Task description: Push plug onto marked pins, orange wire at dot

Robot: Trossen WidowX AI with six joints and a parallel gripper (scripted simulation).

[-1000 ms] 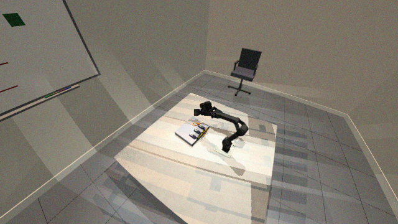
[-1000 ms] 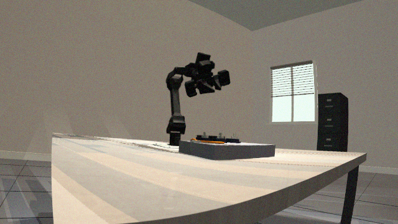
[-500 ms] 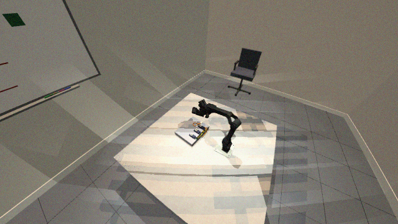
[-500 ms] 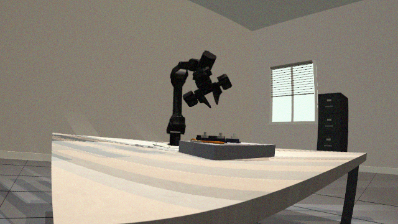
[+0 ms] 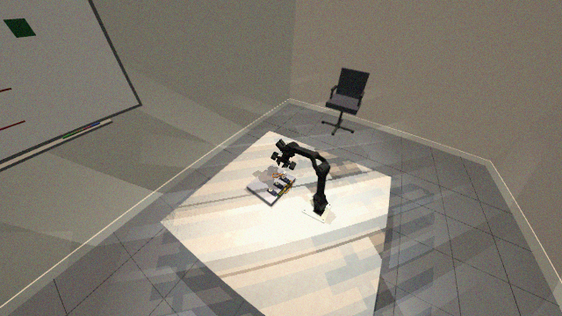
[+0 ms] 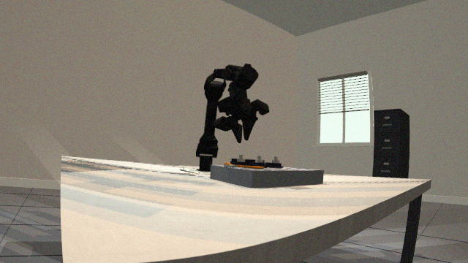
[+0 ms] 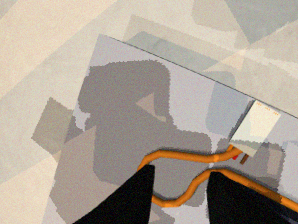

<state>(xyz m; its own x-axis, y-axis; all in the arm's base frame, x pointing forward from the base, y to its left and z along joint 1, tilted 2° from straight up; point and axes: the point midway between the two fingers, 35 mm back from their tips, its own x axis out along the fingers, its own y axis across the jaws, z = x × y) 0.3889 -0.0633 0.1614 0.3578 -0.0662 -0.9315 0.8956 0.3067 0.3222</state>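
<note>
The yellow band is 12 cm behind my gripper tip, 8 cm to the left of it and 5 cm below it. The rest, counted from my gripper tip: grey holder 11 cm to the left, 10 cm below, 4 cm ahead; then dark servo 11 cm to the left, 8 cm below, 7 cm behind.
</note>
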